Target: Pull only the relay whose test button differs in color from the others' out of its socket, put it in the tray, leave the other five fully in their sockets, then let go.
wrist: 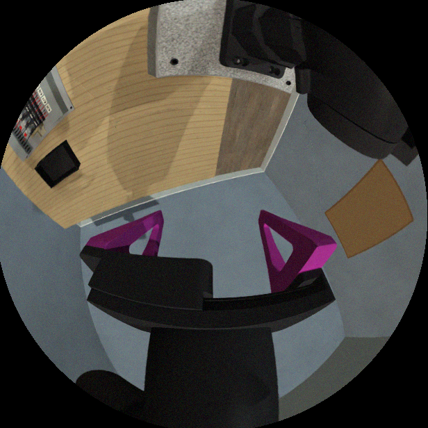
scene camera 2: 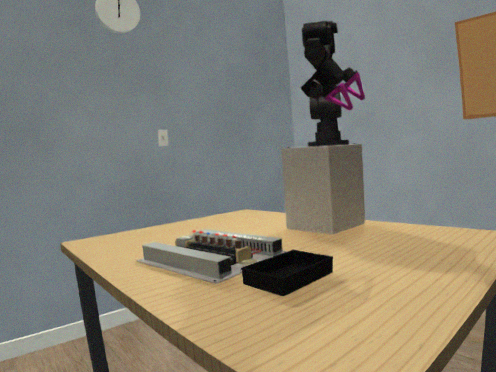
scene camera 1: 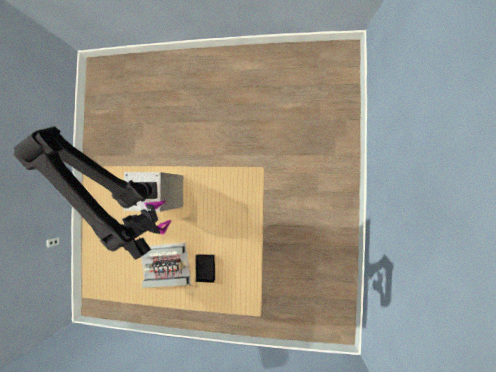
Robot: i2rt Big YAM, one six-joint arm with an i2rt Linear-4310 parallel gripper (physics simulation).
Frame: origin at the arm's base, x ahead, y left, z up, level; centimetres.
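Seen in the pictures: gripper, fingertip midpoint: (scene camera 2: pixel 357 103) (scene camera 1: pixel 167 210); arm's base, origin of the base link: (scene camera 2: pixel 328 145) (scene camera 1: pixel 146 190).
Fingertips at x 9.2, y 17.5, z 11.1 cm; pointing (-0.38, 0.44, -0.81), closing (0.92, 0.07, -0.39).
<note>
Pixels of each thing's middle, then the offset from my fingertips to it. Level surfaces: height alone.
- small button, body centre: (scene camera 2: pixel 208 233) dx +40.1, dy -22.5, dz -32.6 cm
- black tray, body centre: (scene camera 2: pixel 288 270) (scene camera 1: pixel 205 268) dx +39.5, dy +4.1, dz -37.7 cm
- grey duct, body centre: (scene camera 2: pixel 182 258) (scene camera 1: pixel 165 281) dx +49.0, dy -22.2, dz -37.2 cm
- wooden table, its level: dz -39.5 cm
The relays (scene camera 1: pixel 166 266) (scene camera 2: pixel 217 241) (wrist: pixel 30 117) stand in a row in their sockets between two grey ducts. In the scene camera 2 view one small button (scene camera 2: pixel 208 233) near the row's left end looks blue; the others look red. The relays are too small to tell more. The black tray (scene camera 1: pixel 205 268) (scene camera 2: pixel 262 281) (wrist: pixel 59 164) lies beside the panel, and no relay shows in it. My gripper (scene camera 1: pixel 167 212) (scene camera 2: pixel 356 103) (wrist: pixel 210 215) is open and empty, its magenta fingers wide apart. It is high above the table, away from the relays and the tray.
A grey duct (scene camera 2: pixel 185 259) (scene camera 1: pixel 165 283) runs along each side of the relay row. The grey pedestal (scene camera 1: pixel 172 187) (scene camera 2: pixel 306 190) (wrist: pixel 190 40) bearing the arm stands on the wooden table (scene camera 1: pixel 230 280) (scene camera 2: pixel 400 280). A corkboard (scene camera 2: pixel 477 65) (wrist: pixel 370 210) hangs on the wall.
</note>
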